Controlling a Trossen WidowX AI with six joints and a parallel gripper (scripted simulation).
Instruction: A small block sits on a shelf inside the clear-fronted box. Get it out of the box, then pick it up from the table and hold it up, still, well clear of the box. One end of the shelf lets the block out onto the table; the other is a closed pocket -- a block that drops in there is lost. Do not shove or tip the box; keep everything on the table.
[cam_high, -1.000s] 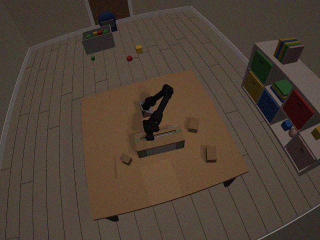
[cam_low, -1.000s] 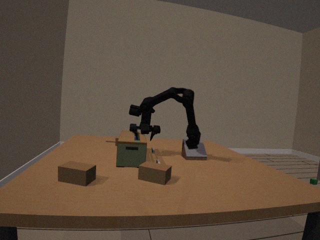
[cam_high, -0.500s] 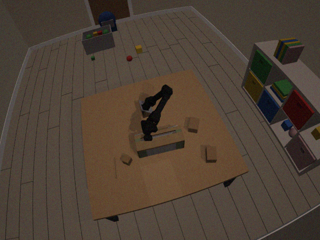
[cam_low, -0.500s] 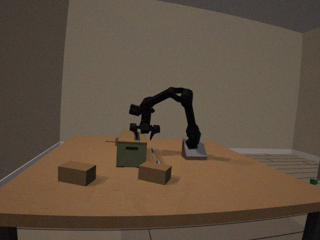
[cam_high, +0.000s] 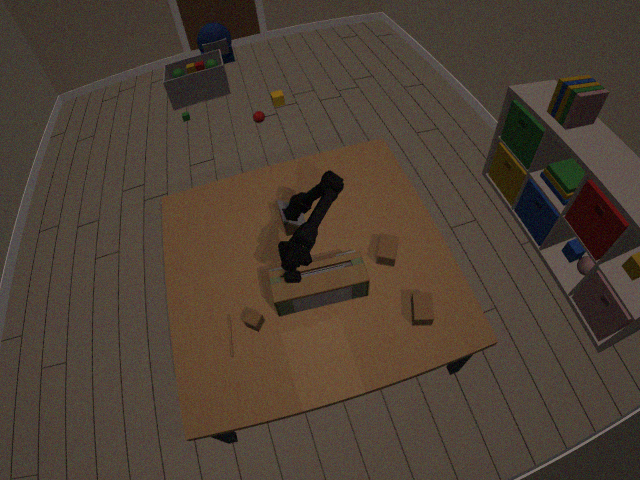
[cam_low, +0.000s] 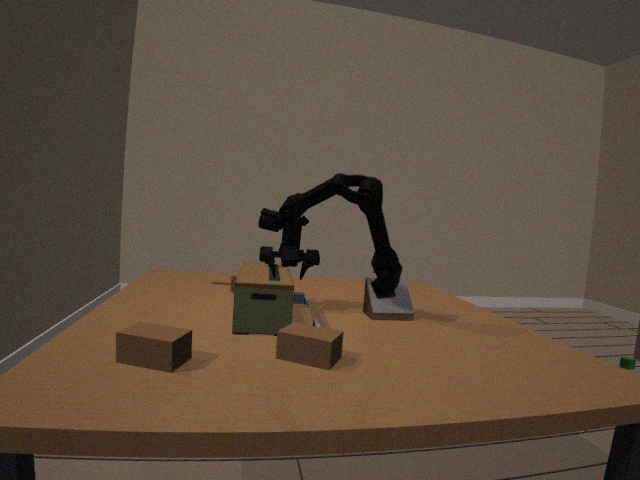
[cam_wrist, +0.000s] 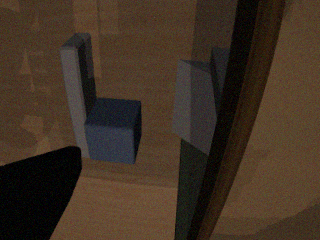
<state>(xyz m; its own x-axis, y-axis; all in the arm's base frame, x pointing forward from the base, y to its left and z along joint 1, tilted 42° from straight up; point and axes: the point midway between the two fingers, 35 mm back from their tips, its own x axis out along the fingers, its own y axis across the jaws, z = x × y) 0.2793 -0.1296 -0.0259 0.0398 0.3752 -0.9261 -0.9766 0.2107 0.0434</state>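
Now: the small blue block 3 cm behind my gripper tip, 4 cm to the right of it and 6 cm below it. Also, from my gripper tip: clear-fronted box (6 cm ahead, 12 cm to the left, 3 cm below); thin stick (13 cm ahead, 31 cm to the right, 8 cm below).
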